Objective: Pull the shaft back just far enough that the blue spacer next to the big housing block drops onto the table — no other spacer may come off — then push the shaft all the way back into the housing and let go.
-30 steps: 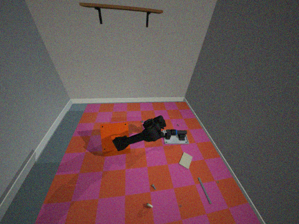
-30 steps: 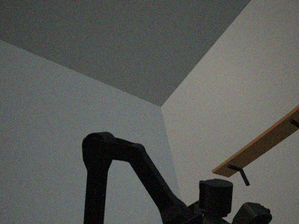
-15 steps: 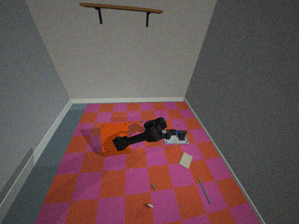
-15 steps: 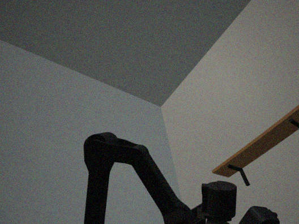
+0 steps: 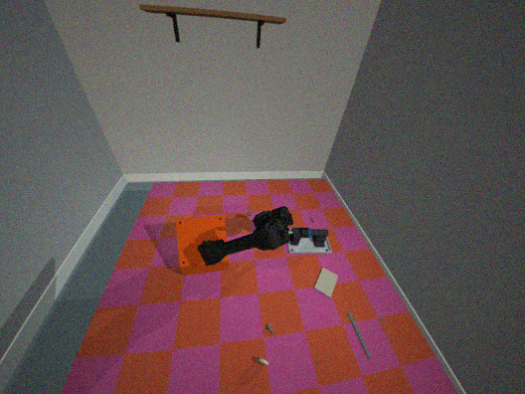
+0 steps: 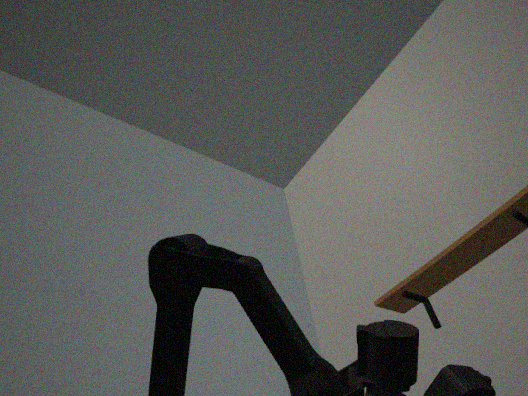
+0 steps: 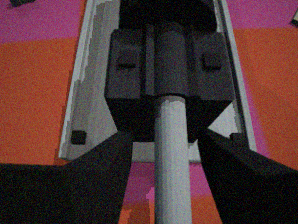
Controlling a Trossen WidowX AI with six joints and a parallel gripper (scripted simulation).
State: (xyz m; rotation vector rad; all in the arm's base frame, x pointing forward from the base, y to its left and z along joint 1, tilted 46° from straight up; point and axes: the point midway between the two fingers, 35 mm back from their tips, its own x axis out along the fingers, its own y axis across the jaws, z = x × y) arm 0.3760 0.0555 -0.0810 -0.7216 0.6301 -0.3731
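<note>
Right now the grey shaft is 6 cm ahead of my gripper tip, 1 cm to the right of it and 2 cm above it. From my gripper tip the other things lie so: blue spacer (9 cm ahead, 1 cm to the right, 2 cm above); then fixture (11 cm ahead, 1 cm to the right, 1 cm below); then cream card (13 cm ahead, 24 cm to the right, 5 cm below).
</note>
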